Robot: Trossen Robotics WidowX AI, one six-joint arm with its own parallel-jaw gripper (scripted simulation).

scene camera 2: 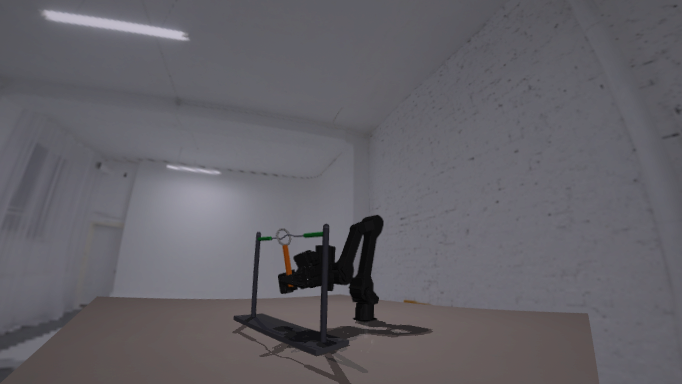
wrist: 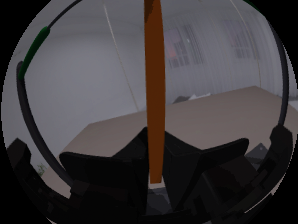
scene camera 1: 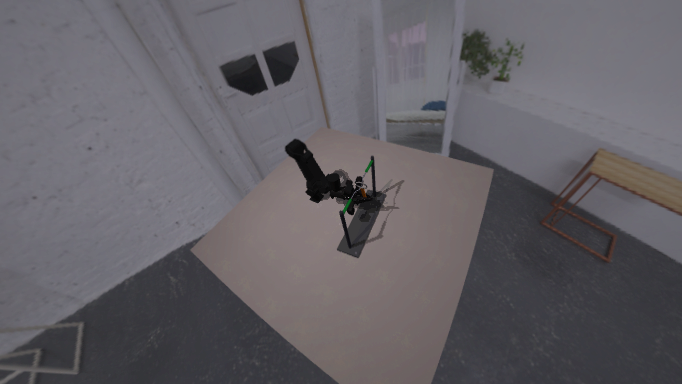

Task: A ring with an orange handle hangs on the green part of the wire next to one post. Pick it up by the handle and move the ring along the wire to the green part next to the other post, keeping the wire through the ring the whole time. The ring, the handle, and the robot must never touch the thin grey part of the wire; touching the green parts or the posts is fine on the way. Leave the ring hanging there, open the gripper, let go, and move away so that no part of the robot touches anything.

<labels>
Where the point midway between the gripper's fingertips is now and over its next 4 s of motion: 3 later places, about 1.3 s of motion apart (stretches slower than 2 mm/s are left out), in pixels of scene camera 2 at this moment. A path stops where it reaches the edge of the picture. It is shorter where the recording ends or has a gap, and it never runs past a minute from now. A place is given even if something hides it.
The gripper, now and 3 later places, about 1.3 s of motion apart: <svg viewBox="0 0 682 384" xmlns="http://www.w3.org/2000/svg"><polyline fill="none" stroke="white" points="279,279 277,279 296,283 304,288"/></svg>
</labels>
